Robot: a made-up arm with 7 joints.
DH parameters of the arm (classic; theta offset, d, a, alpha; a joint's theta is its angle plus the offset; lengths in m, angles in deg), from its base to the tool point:
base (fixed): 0 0 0 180
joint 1: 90 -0.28 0.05 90
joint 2: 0 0.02 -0.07 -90
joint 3: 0 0.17 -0.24 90
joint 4: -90 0.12 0.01 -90
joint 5: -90 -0.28 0.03 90
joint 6: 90 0.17 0.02 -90
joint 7: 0 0.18 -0.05 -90
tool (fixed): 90 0.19 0 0
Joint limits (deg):
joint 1: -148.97..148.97
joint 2: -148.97..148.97
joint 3: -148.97..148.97
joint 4: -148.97..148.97
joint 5: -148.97..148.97
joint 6: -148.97..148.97
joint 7: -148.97..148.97
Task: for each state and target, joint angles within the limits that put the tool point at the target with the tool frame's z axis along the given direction. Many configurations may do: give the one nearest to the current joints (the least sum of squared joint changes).
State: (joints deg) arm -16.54 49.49 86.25 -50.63 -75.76 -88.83 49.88
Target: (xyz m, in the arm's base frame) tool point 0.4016 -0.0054 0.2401 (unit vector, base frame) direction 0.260 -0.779 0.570
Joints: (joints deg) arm 21.46 40.83 89.19 -36.75 -69.36 -95.37 63.04
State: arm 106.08 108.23 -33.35 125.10 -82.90 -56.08 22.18
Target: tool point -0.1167 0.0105 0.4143 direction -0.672 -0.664 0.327
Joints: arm 117.87 114.14 -54.12 104.51 -77.76 -45.47 20.30
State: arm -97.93 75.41 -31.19 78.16 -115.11 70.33 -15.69
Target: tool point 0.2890 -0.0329 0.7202 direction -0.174 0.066 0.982
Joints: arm -97.07 81.12 -34.40 80.23 -127.19 61.84 14.76
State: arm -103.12 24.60 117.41 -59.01 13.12 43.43 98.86
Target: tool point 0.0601 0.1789 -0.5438 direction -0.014 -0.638 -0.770
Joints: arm -83.45 41.51 141.73 -21.13 11.01 72.41 129.66
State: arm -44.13 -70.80 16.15 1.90 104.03 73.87 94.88
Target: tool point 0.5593 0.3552 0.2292 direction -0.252 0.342 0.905
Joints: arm -4.29 -61.41 35.88 39.61 97.78 90.77 108.26
